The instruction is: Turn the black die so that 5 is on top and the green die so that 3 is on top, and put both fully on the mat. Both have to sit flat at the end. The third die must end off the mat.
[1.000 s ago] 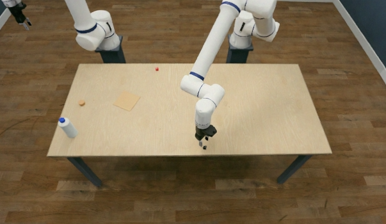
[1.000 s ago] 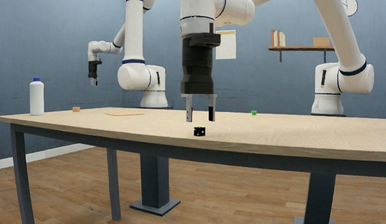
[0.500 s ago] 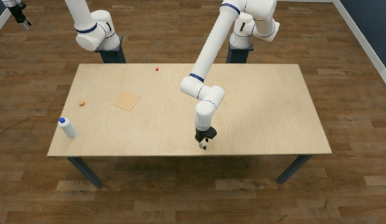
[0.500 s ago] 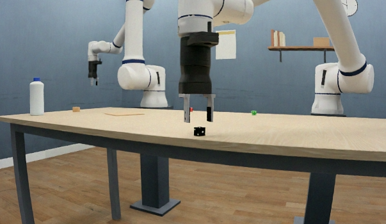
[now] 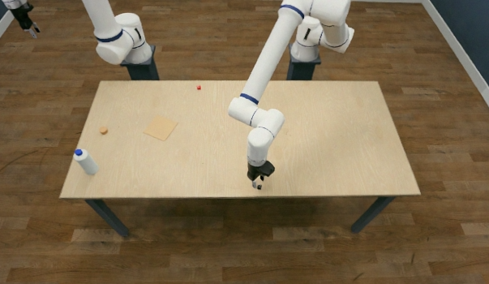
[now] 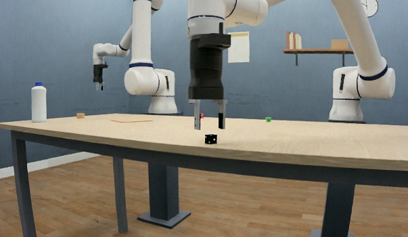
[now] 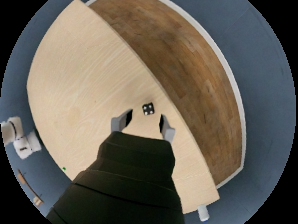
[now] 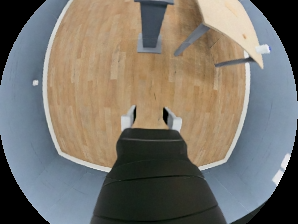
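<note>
My left hand is 4 cm above the black die, 1 cm to the right of it and 1 cm short of it. From my left hand the other things lie so: green die (63 cm behind, 4 cm below, 2 cm to the left); then tan mat (52 cm to the right, 38 cm behind, 5 cm below); then red die (67 cm behind, 32 cm to the right, 4 cm below).
</note>
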